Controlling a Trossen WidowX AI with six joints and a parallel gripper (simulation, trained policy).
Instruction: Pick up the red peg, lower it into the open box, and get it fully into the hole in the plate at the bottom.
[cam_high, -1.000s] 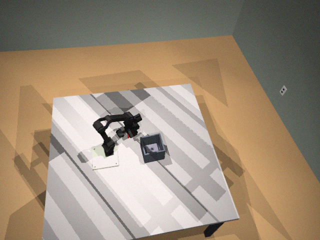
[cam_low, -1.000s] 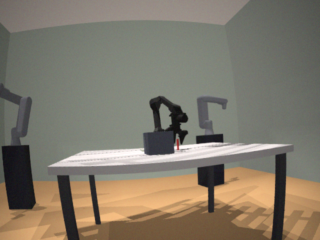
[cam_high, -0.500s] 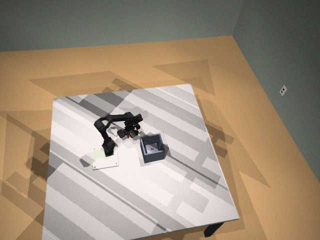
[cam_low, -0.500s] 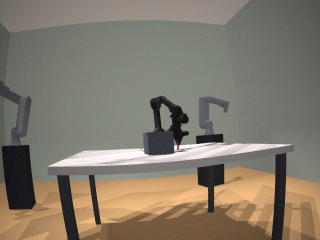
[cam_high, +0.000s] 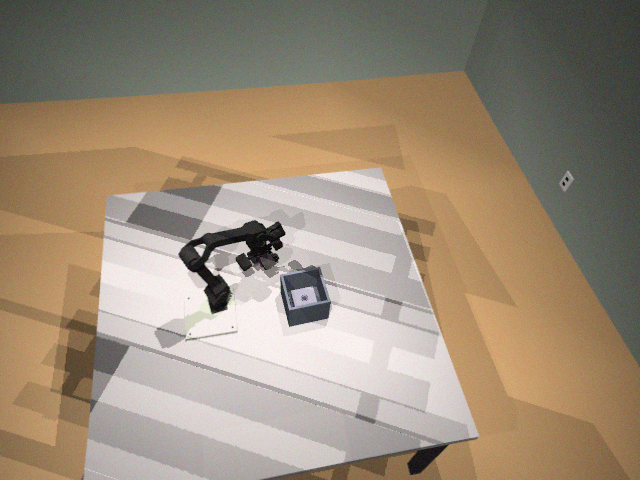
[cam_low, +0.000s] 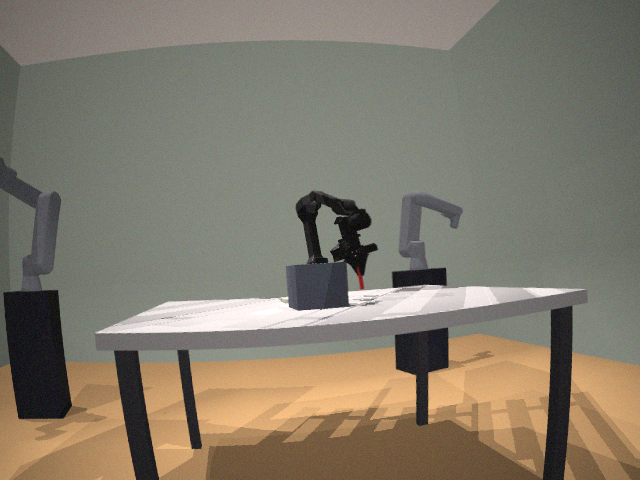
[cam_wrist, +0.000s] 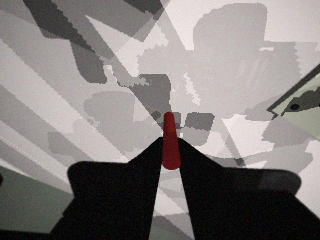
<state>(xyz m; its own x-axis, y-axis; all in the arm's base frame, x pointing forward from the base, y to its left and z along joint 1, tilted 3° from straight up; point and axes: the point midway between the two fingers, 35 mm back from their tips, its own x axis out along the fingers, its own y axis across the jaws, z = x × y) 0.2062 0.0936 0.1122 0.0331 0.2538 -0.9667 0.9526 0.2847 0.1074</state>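
My gripper tip is now 12 cm short of the plate, 21 cm to the left of it and 4 cm above it. Round my gripper tip: red peg: 1 cm below.
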